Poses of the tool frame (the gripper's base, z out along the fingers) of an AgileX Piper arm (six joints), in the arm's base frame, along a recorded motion.
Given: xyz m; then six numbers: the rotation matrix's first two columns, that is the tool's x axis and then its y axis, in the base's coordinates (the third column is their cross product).
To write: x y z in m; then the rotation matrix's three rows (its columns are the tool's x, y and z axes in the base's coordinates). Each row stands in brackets. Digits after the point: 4 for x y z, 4 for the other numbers.
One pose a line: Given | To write
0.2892 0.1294 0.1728 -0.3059 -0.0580 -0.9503 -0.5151 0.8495 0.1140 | [0.2892 0.1294 0.1728], [[-0.3059 -0.5151 0.8007], [-0.0580 0.8495 0.5244], [-0.9503 0.1140 -0.2897]]
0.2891 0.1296 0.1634 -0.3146 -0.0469 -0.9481 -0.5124 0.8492 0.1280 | [0.2891 0.1296 0.1634], [[-0.3146 -0.5124 0.7991], [-0.0469 0.8492 0.5261], [-0.9481 0.1280 -0.2912]]
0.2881 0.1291 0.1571 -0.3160 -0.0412 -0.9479 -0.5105 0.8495 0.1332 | [0.2881 0.1291 0.1571], [[-0.3160 -0.5105 0.7998], [-0.0412 0.8495 0.5260], [-0.9479 0.1332 -0.2895]]
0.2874 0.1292 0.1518 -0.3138 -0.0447 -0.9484 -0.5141 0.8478 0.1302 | [0.2874 0.1292 0.1518], [[-0.3138 -0.5141 0.7982], [-0.0447 0.8478 0.5284], [-0.9484 0.1302 -0.2890]]
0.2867 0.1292 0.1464 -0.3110 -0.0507 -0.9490 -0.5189 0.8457 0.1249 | [0.2867 0.1292 0.1464], [[-0.3110 -0.5189 0.7962], [-0.0507 0.8457 0.5313], [-0.9490 0.1249 -0.2893]]
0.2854 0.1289 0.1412 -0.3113 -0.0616 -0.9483 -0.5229 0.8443 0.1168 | [0.2854 0.1289 0.1412], [[-0.3113 -0.5229 0.7935], [-0.0616 0.8443 0.5322], [-0.9483 0.1168 -0.2950]]
